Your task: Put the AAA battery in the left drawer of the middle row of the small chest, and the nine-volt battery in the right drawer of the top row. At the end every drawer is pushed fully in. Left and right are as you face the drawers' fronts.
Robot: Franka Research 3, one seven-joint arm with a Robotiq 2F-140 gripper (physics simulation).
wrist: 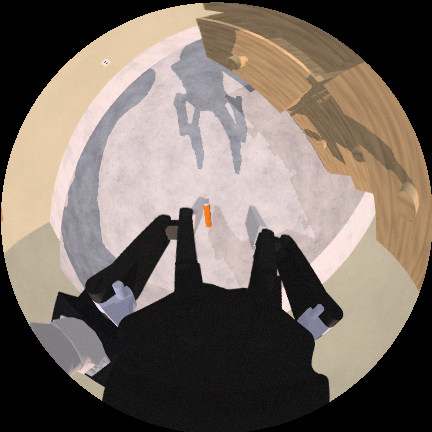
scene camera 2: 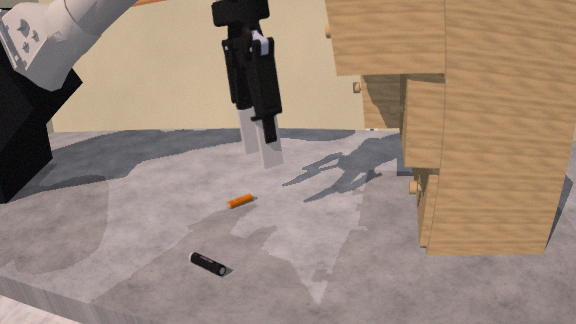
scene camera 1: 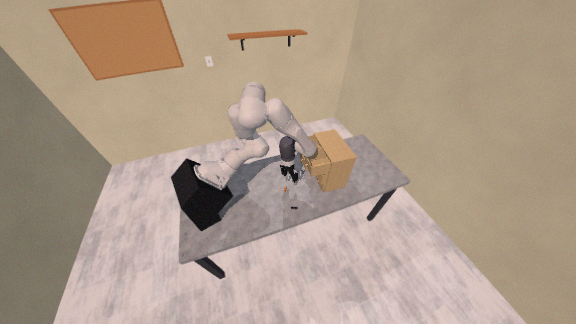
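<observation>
A small orange cylindrical battery (scene camera 1: 285, 189) (scene camera 2: 240, 201) (wrist: 207, 215), slimmer than the black one, lies on the table. My gripper (scene camera 1: 292, 181) (scene camera 2: 261, 160) (wrist: 225, 210) is partly open and empty, pointing down above the table near the orange battery. The wooden chest (scene camera 1: 341, 160) (scene camera 2: 500, 150) stands to the right in the scene views. Its top right drawer (scene camera 2: 390, 40) (wrist: 395, 220) is pulled out. A left drawer (scene camera 2: 380, 100) (wrist: 270, 65), apparently in the middle row, is also out. The nine-volt battery does not show; the drawer interiors are hidden.
A black cylindrical battery (scene camera 1: 294, 207) (scene camera 2: 208, 264) lies nearer the table's front edge. The middle right drawer (scene camera 2: 422, 120) sticks out a little from the chest. A black block (scene camera 1: 200, 200) (scene camera 2: 25, 130) carries the arm's base on the table's left side.
</observation>
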